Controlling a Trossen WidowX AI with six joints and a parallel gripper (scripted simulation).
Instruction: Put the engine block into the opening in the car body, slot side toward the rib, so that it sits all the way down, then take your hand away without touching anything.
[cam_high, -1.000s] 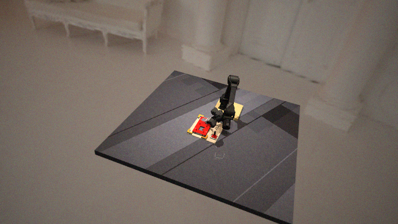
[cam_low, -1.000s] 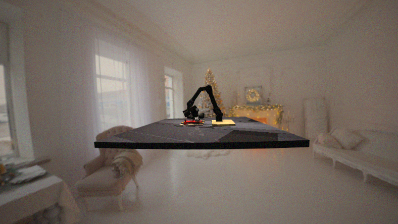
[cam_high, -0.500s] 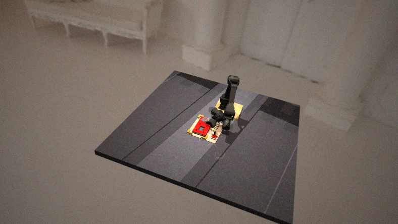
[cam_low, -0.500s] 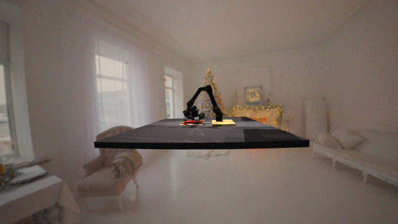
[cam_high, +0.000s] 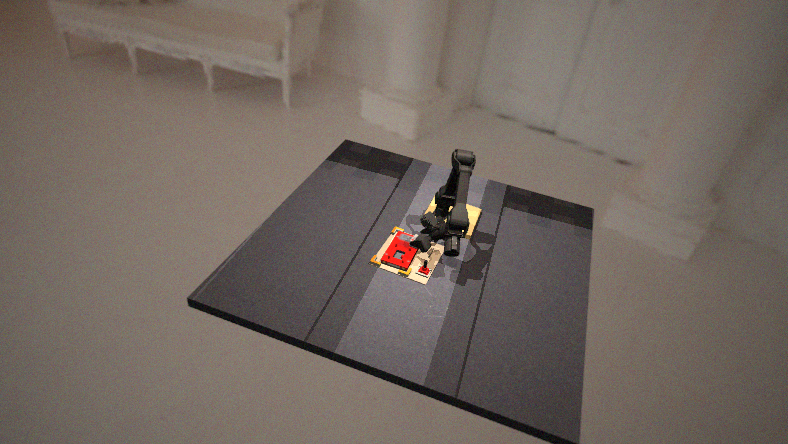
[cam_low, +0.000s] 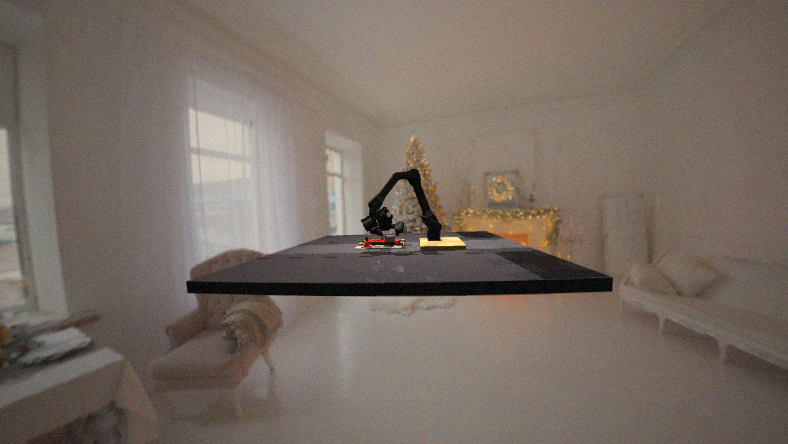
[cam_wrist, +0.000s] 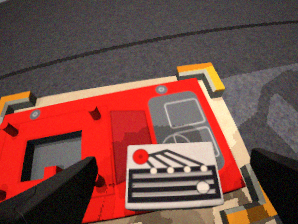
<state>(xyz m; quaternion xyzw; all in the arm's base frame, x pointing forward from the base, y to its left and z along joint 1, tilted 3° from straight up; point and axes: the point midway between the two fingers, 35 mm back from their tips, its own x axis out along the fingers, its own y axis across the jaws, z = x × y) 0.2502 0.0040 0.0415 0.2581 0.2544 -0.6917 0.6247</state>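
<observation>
The grey engine block is 10 mm to the left of my gripper tip and 20 mm below it.
</observation>
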